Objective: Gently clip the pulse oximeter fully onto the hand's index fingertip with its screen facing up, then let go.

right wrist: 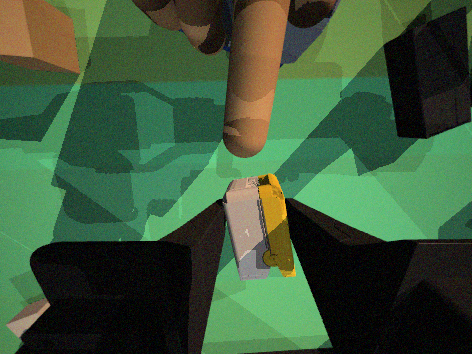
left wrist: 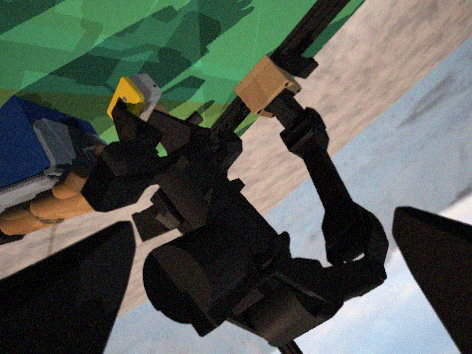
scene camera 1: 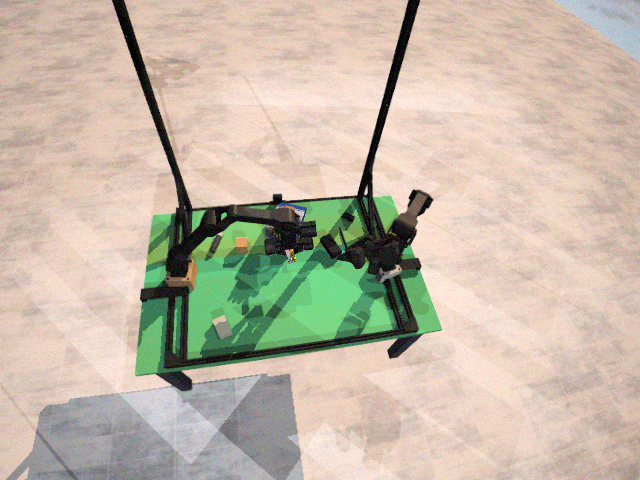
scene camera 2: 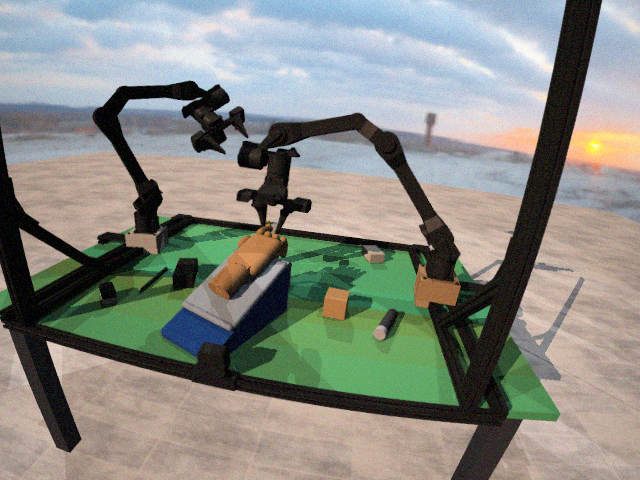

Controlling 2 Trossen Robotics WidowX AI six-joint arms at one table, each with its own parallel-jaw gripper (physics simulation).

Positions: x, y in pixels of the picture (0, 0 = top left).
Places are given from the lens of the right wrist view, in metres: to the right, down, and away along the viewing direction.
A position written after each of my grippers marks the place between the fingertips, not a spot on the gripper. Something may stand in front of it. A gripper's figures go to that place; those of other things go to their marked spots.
my right gripper (right wrist: 255, 205): 0.01, 0.02, 0.11
pulse oximeter (right wrist: 256, 216): 0.01, 0.02, 0.09
